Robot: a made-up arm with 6 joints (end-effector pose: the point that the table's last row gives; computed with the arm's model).
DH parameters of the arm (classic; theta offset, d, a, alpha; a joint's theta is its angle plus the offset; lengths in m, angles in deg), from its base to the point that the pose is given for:
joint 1: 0 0.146 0 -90
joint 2: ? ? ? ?
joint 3: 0 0 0 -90
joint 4: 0 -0.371 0 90
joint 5: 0 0.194 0 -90
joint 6: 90 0 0 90
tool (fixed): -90 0 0 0
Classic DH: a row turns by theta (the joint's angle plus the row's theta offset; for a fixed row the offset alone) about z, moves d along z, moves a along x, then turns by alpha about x.
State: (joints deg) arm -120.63 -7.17 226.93 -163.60 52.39 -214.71
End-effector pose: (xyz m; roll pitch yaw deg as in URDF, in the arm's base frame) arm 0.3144 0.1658 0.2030 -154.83 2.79 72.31
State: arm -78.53 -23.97 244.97 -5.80 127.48 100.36
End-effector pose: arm -0.2209 0.1181 0.0751 -100.49 -36.43 -84.25
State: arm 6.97 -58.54 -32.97 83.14 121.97 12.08
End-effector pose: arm -0.0252 -0.0264 0.6511 -127.37 7.88 128.73
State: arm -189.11 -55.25 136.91 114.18 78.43 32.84
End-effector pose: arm 0.5748 -0.1727 0.0818 39.34 -20.49 -81.68
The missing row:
joint 2: -90 0 0.328 180
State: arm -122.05 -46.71 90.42 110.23 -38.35 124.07
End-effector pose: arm 0.3936 0.5022 0.4899 -76.15 -22.10 96.88
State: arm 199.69 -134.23 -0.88 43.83 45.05 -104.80
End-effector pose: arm 0.5059 0.3297 0.0948 -104.01 -9.40 -10.10
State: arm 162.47 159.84 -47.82 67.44 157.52 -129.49
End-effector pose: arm 0.3073 -0.0190 -0.1484 -149.98 33.98 -172.33
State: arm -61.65 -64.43 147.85 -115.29 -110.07 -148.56
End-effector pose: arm -0.2610 0.6582 0.2377 19.26 8.97 -2.36
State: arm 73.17 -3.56 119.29 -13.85 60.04 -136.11
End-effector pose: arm 0.1274 -0.2293 0.8102 -36.42 2.11 -94.85
